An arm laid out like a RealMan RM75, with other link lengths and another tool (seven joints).
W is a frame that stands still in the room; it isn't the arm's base.
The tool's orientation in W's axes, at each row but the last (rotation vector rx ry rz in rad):
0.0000 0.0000 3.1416
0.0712 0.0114 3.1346
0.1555 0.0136 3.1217
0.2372 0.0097 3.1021
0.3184 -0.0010 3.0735
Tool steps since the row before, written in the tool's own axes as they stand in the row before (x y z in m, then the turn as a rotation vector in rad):
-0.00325 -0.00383 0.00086 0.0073 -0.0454 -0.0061
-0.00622 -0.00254 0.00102 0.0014 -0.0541 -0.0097
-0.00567 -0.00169 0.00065 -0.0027 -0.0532 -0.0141
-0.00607 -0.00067 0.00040 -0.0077 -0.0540 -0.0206
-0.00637 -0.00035 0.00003 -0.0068 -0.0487 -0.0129
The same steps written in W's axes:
0.00325 0.00383 0.00086 -0.0073 0.0454 -0.0061
0.00628 0.00251 0.00072 -0.0015 0.0540 -0.0100
0.00573 0.00160 0.00007 0.0021 0.0530 -0.0148
0.00608 0.00048 -0.00053 0.0061 0.0537 -0.0220
0.00625 0.00002 -0.00128 0.0065 0.0484 -0.0142

